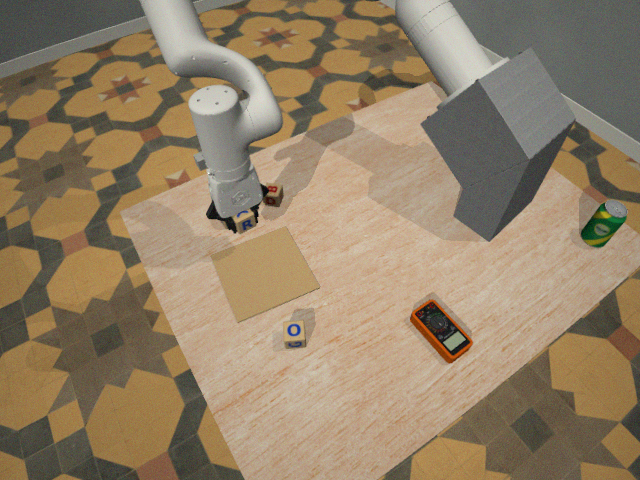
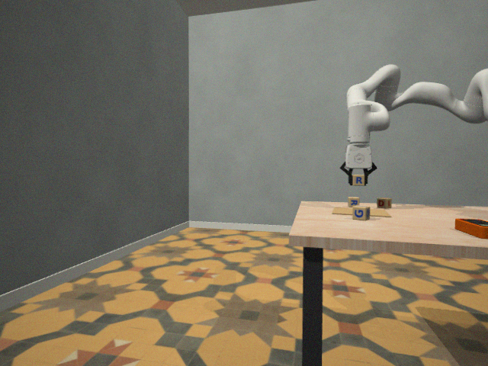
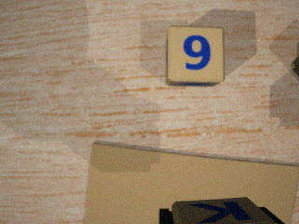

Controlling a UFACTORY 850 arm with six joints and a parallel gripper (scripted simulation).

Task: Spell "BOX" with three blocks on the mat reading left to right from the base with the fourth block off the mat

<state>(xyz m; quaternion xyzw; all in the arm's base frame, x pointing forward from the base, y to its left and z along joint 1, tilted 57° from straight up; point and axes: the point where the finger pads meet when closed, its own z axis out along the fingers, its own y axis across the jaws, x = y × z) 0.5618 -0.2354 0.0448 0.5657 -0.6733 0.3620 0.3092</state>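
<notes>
Right now my hand is 120 mm above the tan mat, 70 mm to the right of it and 10 mm short of it. Also, from my hand: X block: right at my hand; B block: 150 mm behind, 100 mm below, 90 mm to the right; O block: 250 mm to the left, 100 mm below, 70 mm ahead.
</notes>
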